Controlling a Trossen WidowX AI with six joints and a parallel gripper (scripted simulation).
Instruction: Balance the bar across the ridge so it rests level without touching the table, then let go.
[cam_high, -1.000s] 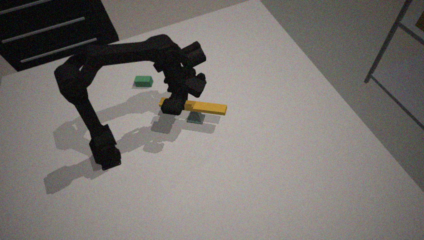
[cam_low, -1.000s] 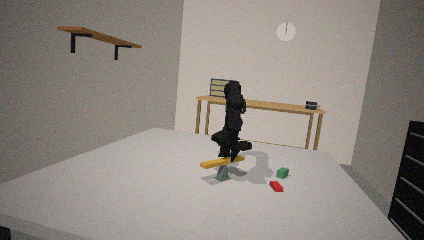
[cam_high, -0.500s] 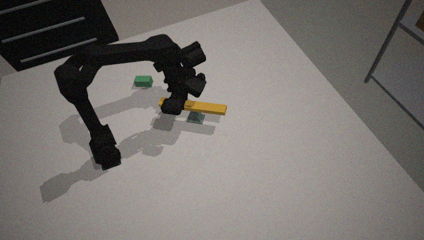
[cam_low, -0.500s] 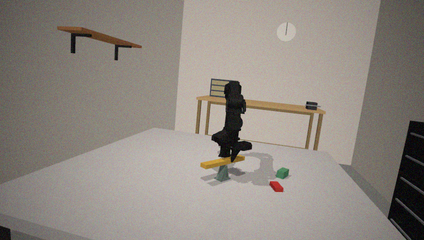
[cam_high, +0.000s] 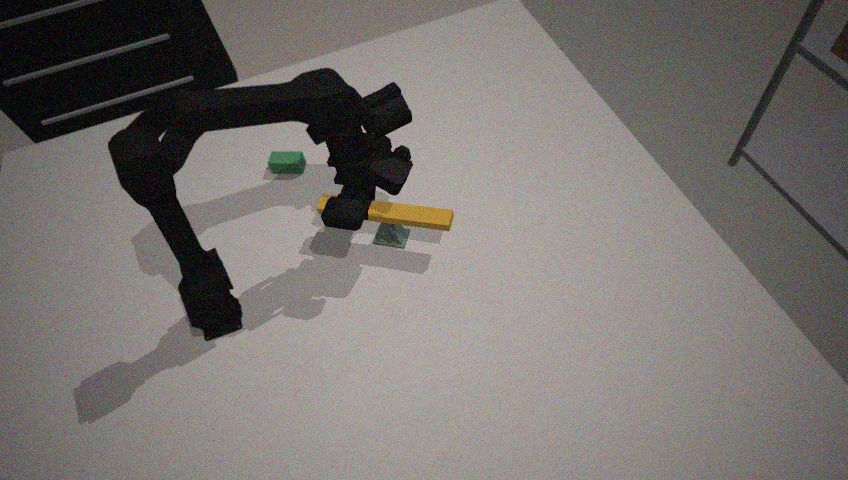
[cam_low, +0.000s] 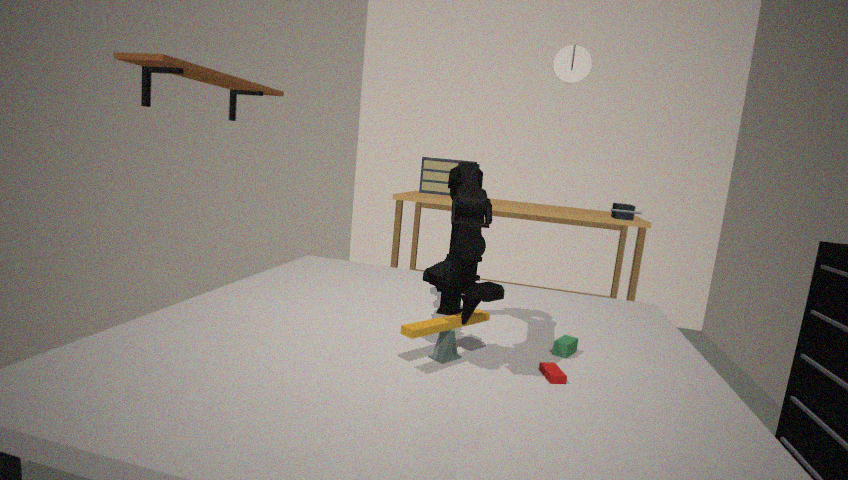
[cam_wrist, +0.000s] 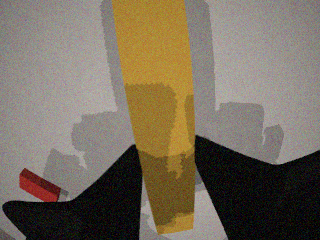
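My gripper tip is 2 cm to the left of the yellow bar and 2 cm short of it. The rest, counted from my gripper tip: red block: 21 cm to the left, 7 cm below, 3 cm ahead; then green block: 24 cm to the left, 12 cm behind, 6 cm below.
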